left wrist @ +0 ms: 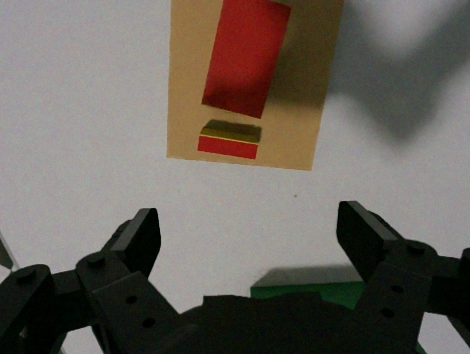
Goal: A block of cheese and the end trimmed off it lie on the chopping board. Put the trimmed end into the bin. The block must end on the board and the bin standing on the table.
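Places are measured from the left arm's base along level axes (x ahead, y left, z up), in centimetres.
Where they show: left gripper, fingertip midpoint: (248,222).
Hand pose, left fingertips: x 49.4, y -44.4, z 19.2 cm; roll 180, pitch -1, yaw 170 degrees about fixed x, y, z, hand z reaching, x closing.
After its pixels a point has its place.
The block of cheese (246,60) @[z 5.6, x 47.0, y -52.1 cm], with a red top, lies on the tan chopping board (295,135) @[z 1.6, x 43.0, y -44.0 cm] at the top middle of the left wrist view. The trimmed end (228,147) @[z 5.6, x 50.1, y -45.1 cm], a thin slice with a red face and a yellow side, lies on the board just below the block, apart from it, near the board's lower edge. My left gripper (248,222) @[z 19.2, x 49.4, y -44.4 cm] is open and empty, its fingers wide apart, and shows below the board in the view. A green object (305,290) @[z 1.2, x 44.5, y -23.1 cm], perhaps the bin, is partly hidden behind the gripper's body. My right gripper does not show.
The pale table (90,125) @[z 0.0, x 64.6, y -49.6 cm] surrounds the board. A dark shadow falls on the table at the upper right and over part of the board. A thin dark edge crosses the lower left corner.
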